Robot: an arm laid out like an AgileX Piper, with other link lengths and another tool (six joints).
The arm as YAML. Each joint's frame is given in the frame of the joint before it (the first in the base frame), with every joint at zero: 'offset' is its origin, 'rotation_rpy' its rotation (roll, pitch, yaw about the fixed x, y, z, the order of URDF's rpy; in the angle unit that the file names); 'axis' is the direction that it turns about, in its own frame. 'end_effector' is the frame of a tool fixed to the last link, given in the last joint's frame.
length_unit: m
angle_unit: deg
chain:
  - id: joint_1
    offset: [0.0, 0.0, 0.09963]
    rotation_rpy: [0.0, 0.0, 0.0]
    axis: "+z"
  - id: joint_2
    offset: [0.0, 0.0, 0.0]
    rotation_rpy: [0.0, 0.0, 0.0]
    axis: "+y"
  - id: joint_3
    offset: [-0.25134, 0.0, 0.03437]
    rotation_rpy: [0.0, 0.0, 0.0]
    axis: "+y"
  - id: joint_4
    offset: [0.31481, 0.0, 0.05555]
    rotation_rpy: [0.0, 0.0, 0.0]
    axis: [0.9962, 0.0, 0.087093]
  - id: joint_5
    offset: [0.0, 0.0, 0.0]
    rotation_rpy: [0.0, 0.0, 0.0]
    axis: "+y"
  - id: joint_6
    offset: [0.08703, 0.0, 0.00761]
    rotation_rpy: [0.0, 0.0, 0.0]
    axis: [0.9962, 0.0, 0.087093]
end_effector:
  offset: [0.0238, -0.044, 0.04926]
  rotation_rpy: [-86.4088, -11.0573, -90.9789]
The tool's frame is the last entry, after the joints.
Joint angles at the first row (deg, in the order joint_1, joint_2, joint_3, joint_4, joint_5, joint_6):
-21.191 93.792 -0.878 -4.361 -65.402 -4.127
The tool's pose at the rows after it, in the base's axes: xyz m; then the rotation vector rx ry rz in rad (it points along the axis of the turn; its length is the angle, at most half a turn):
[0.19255, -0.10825, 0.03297, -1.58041, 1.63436, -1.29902]
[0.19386, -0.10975, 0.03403, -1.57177, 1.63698, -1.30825]
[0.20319, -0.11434, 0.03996, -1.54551, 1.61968, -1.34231]
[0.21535, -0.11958, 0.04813, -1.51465, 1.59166, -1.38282]
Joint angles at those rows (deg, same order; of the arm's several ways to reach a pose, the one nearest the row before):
-21.188 93.841 -0.878 -4.080 -65.403 -4.256
-21.193 93.839 -1.241 -3.676 -65.402 -4.256
-21.191 93.838 -3.191 -3.266 -65.402 -4.256
-21.190 93.839 -5.708 -3.044 -65.402 -4.256

